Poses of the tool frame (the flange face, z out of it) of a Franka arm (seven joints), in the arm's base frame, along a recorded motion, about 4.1 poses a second.
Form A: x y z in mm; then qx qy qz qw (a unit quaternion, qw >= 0).
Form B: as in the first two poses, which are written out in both.
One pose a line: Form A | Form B
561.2 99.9 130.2 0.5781 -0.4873 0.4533 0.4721 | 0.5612 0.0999 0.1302 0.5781 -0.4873 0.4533 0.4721
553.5 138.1 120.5 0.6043 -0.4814 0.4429 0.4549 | 0.5535 0.1381 0.1205 0.6043 -0.4814 0.4429 0.4549
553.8 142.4 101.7 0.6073 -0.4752 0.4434 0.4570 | 0.5538 0.1424 0.1017 0.6073 -0.4752 0.4434 0.4570
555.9 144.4 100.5 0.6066 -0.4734 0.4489 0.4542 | 0.5559 0.1444 0.1005 0.6066 -0.4734 0.4489 0.4542
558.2 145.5 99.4 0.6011 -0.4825 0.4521 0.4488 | 0.5582 0.1455 0.0994 0.6011 -0.4825 0.4521 0.4488
